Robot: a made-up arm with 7 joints. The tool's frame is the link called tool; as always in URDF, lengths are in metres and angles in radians. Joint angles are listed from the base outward.
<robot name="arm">
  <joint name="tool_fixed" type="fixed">
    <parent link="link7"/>
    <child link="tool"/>
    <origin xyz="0 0 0" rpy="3.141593 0 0"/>
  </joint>
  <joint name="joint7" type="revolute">
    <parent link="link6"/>
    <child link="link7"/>
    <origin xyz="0 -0.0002 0.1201" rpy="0 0 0"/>
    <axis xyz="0 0 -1"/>
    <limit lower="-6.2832" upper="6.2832"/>
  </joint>
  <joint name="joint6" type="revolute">
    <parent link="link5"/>
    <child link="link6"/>
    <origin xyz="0 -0.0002 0.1" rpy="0 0 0"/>
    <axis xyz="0 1 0"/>
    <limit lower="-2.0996" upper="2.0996"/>
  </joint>
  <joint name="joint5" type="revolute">
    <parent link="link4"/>
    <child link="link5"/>
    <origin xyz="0 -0.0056 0.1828" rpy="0 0 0"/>
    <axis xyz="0 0 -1"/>
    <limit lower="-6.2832" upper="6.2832"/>
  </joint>
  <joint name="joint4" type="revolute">
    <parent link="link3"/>
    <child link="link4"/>
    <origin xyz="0 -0.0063 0.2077" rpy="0 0 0"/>
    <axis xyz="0 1 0"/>
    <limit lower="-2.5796" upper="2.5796"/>
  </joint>
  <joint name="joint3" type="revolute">
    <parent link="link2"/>
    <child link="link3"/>
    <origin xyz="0 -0.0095 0.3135" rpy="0 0 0"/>
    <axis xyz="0 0 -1"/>
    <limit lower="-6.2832" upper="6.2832"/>
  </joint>
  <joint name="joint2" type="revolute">
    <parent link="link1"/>
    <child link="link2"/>
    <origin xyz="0 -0.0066 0.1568" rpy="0 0 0"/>
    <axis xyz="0 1 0"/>
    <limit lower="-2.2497" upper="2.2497"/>
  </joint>
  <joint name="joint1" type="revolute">
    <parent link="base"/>
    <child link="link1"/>
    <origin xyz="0 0 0.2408" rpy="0 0 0"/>
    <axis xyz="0 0 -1"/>
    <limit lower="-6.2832" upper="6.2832"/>
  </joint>
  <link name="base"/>
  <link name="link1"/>
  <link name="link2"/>
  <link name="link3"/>
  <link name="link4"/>
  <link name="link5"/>
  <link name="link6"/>
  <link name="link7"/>
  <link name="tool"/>
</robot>
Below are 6 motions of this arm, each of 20 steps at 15 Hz.
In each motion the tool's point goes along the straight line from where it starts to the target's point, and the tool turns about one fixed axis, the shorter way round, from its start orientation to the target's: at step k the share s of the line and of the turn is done. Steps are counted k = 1, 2, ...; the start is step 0. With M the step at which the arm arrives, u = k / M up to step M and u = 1 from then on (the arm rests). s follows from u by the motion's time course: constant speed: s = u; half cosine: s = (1 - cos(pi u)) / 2; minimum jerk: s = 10 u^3 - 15 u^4 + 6 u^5.
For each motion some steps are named. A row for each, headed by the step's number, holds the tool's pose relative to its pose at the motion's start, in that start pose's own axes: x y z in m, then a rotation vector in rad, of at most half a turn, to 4 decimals.
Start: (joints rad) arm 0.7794 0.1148 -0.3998 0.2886 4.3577 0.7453 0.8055
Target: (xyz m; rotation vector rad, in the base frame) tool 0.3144 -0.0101 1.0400 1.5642 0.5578 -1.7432
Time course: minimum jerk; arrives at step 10
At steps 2, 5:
2: 0.0143 0.0041 0.0068 0.0032 -0.0645 0.0028
5: 0.1233 0.0357 0.0587 0.0275 -0.5565 0.0242

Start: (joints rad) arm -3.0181 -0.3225 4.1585 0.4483 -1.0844 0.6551 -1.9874
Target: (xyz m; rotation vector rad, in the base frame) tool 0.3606 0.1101 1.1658 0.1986 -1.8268 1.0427
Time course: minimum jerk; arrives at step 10
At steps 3, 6, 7, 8, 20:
3: 0.0343 0.0243 0.0192 0.1633 -0.1003 -0.0658
6: 0.1435 0.1017 0.0804 0.6836 -0.4197 -0.2755
7: 0.1759 0.1246 0.0986 0.8382 -0.5146 -0.3378
8: 0.1980 0.1403 0.1110 0.9435 -0.5793 -0.3802
20: 0.2102 0.1489 0.1178 1.0015 -0.6149 -0.4036

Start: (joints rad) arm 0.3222 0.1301 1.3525 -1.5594 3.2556 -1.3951 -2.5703
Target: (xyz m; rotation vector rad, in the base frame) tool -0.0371 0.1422 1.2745 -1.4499 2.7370 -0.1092
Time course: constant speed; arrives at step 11
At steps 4, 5, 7, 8, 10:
4: 0.0704 0.0014 -0.0753 0.0087 -0.0479 -0.0273
5: 0.0880 0.0017 -0.0942 0.0109 -0.0599 -0.0341
7: 0.1232 0.0024 -0.1318 0.0153 -0.0839 -0.0478
8: 0.1408 0.0028 -0.1507 0.0175 -0.0959 -0.0546
10: 0.1760 0.0035 -0.1883 0.0219 -0.1198 -0.0683

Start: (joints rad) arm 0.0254 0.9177 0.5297 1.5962 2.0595 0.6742 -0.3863
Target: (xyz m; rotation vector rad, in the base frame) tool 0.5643 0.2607 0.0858 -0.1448 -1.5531 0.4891
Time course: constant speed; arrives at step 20
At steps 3, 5, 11, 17, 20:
3: -0.0759 -0.0254 0.0659 0.2102 0.0180 0.1611
5: -0.1265 -0.0423 0.1099 0.3503 0.0300 0.2685
11: -0.2783 -0.0931 0.2417 0.7706 0.0660 0.5906
17: -0.4300 -0.1439 0.3736 1.1910 0.1020 0.9128
20: -0.5059 -0.1693 0.4395 1.4012 0.1200 1.0739

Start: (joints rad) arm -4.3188 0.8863 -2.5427 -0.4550 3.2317 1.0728 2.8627
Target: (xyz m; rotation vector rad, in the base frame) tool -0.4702 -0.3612 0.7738 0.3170 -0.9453 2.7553
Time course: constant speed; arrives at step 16
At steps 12, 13, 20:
12: -0.0651 -0.1842 0.0359 -0.5287 0.7089 -0.3655
13: -0.0706 -0.1996 0.0389 -0.5727 0.7680 -0.3960
20: -0.0868 -0.2456 0.0478 -0.7049 0.9453 -0.4874

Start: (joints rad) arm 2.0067 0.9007 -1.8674 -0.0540 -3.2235 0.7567 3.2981
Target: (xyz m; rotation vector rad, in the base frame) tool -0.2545 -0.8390 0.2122 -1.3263 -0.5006 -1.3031
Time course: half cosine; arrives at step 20
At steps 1, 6, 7, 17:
1: -0.0009 0.0044 0.0013 0.0057 -0.0011 -0.0031
6: -0.0289 0.1457 0.0431 0.1894 -0.0354 -0.1022
7: -0.0383 0.1930 0.0571 0.2509 -0.0469 -0.1354
17: -0.1325 0.6683 0.1976 0.8689 -0.1623 -0.4690

